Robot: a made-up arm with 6 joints. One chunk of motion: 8 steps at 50 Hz.
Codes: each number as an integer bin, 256 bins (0 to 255) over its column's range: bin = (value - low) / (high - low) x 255, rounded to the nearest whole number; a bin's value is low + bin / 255 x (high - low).
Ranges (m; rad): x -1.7..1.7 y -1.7..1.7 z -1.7..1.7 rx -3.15..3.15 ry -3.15..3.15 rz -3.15..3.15
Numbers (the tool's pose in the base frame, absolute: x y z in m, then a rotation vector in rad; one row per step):
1: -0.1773 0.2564 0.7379 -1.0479 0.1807 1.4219
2: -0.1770 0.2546 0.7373 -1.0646 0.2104 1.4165
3: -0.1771 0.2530 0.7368 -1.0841 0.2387 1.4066
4: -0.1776 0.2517 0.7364 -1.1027 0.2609 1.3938
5: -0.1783 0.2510 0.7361 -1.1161 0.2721 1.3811
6: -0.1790 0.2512 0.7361 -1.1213 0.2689 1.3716
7: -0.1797 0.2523 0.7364 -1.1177 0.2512 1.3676
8: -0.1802 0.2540 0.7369 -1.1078 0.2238 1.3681
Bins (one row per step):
1: 114 147 183 85 135 185
2: 114 147 183 84 136 185
3: 114 146 183 84 137 184
4: 114 146 183 83 138 184
5: 114 146 183 82 139 183
6: 114 146 183 82 138 183
7: 114 146 183 82 138 183
8: 114 147 183 83 137 183

